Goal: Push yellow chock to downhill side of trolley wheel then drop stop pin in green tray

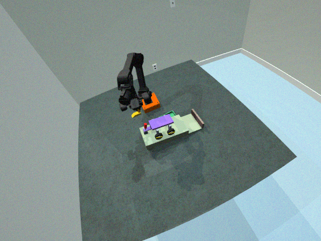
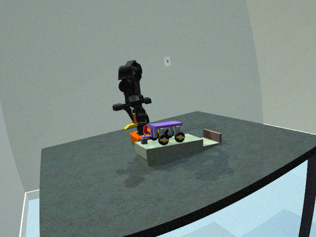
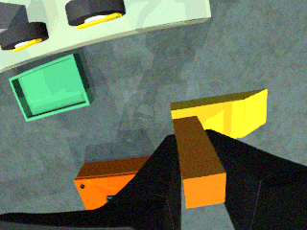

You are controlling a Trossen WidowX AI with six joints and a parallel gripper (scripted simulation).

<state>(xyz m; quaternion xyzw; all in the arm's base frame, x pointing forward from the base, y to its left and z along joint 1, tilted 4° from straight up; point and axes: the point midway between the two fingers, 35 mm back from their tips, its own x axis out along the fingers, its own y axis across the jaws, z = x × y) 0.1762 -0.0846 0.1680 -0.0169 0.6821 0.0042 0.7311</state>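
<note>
Right now my gripper tip is 120 mm short of the red-headed stop pin and 40 mm above it. Also, from my gripper tip: yellow chock 20 mm to the right, 10 mm below; purple trolley 140 mm ahead, 100 mm to the left, 60 mm below; pale green ramp 140 mm ahead, 130 mm below, 100 mm to the left.
</note>
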